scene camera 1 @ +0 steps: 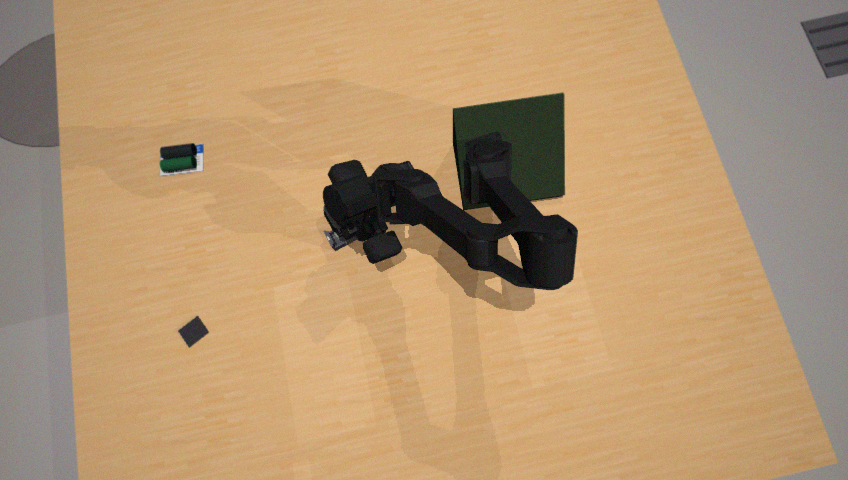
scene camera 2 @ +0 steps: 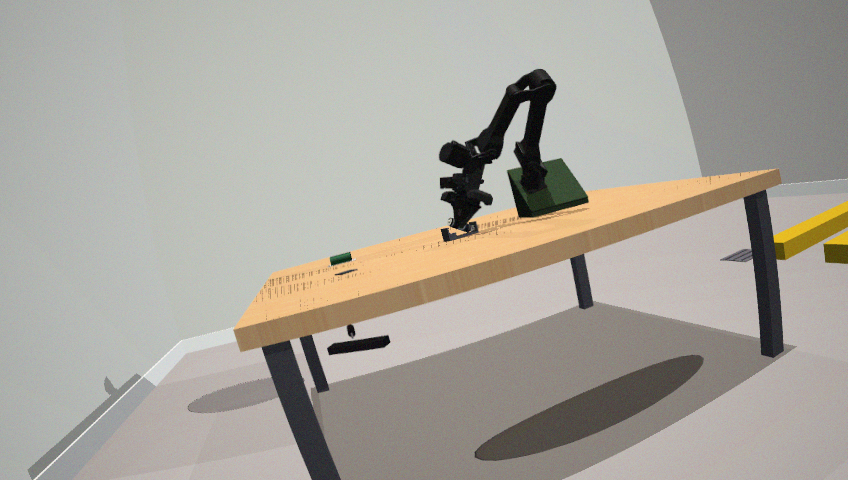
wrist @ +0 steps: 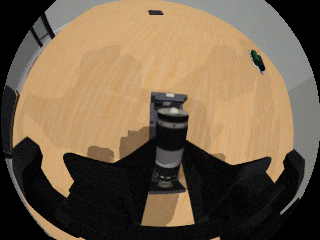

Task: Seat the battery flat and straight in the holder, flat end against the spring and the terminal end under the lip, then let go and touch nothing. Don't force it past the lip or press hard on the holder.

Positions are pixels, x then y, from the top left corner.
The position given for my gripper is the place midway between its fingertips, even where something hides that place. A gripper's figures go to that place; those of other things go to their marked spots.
Scene:
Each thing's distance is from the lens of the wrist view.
my gripper (wrist: 168, 143): 10 cm
battery (wrist: 171, 130): 8 cm

